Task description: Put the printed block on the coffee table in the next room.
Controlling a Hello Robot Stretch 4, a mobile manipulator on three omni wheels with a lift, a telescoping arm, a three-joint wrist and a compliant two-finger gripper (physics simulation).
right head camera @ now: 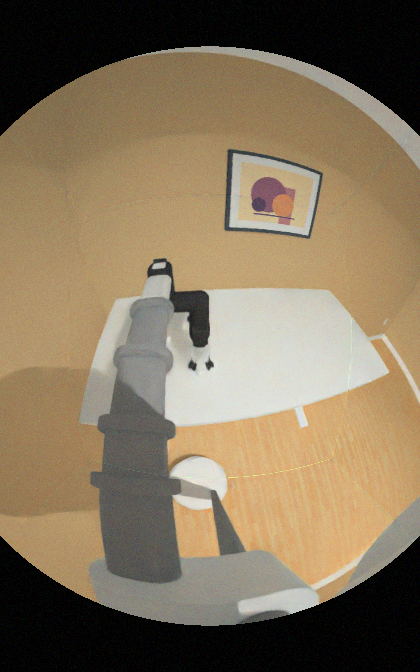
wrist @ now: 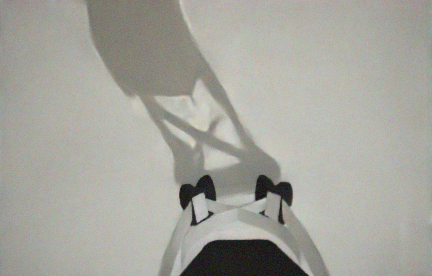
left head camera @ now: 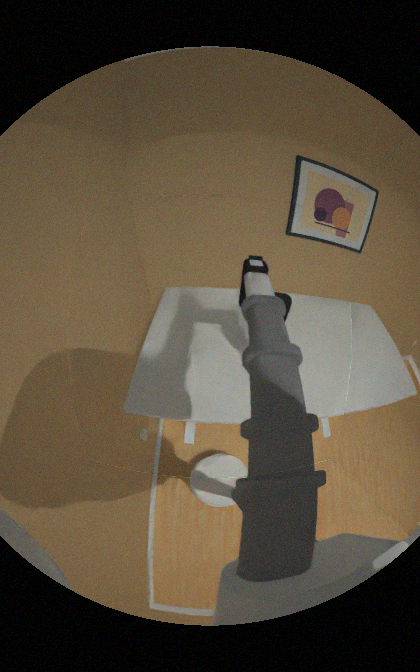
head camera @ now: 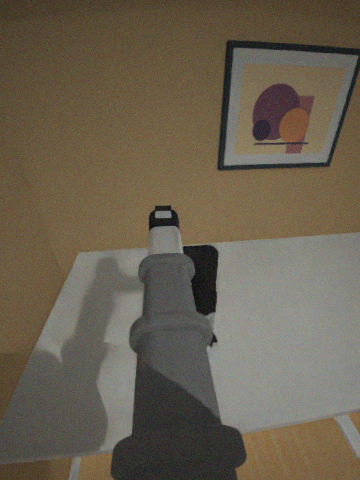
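The printed block [wrist: 236, 188] is small and pale, much the same colour as the table. In the wrist view it shows faintly between the two dark fingertips, its upper face in shadow. My gripper [right head camera: 201, 365] [wrist: 234, 190] is shut on it, low over the white table [head camera: 290, 325] [left head camera: 325, 345] [right head camera: 280, 340]. Whether the block touches the table top I cannot tell. In the head view the arm [head camera: 170, 345] hides most of the gripper, and in the left head view the arm hides it. The coffee table does not show in these views.
A tan wall with a framed picture [head camera: 290, 110] [left head camera: 332, 205] [right head camera: 272, 195] rises behind the table. A round white disc [left head camera: 217, 465] [right head camera: 200, 467] is below the table's near edge, beside the arm. Wooden floor [left head camera: 195, 555] [right head camera: 300, 500] shows around it.
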